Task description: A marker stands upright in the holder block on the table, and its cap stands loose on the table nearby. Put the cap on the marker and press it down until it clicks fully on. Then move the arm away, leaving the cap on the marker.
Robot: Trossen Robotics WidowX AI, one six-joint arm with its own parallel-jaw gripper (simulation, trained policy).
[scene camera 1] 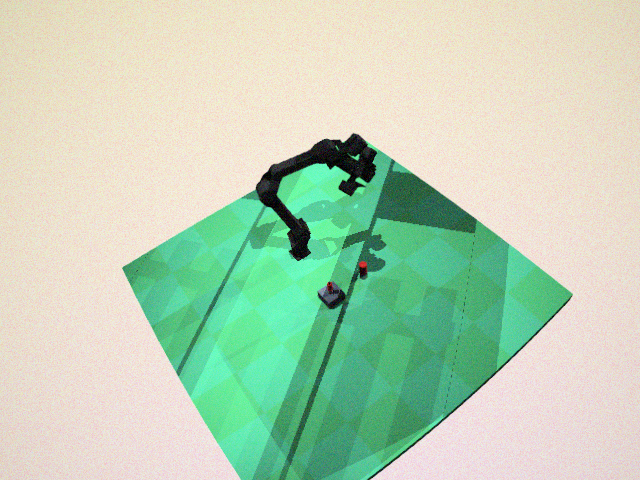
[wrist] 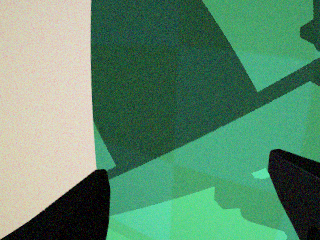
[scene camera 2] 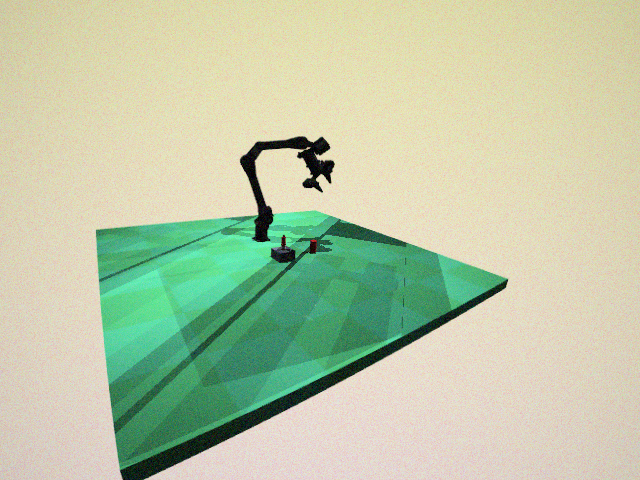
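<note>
My gripper [scene camera 1: 369, 178]. Gripper visible too, wrist view [wrist: 191, 171].
</note>
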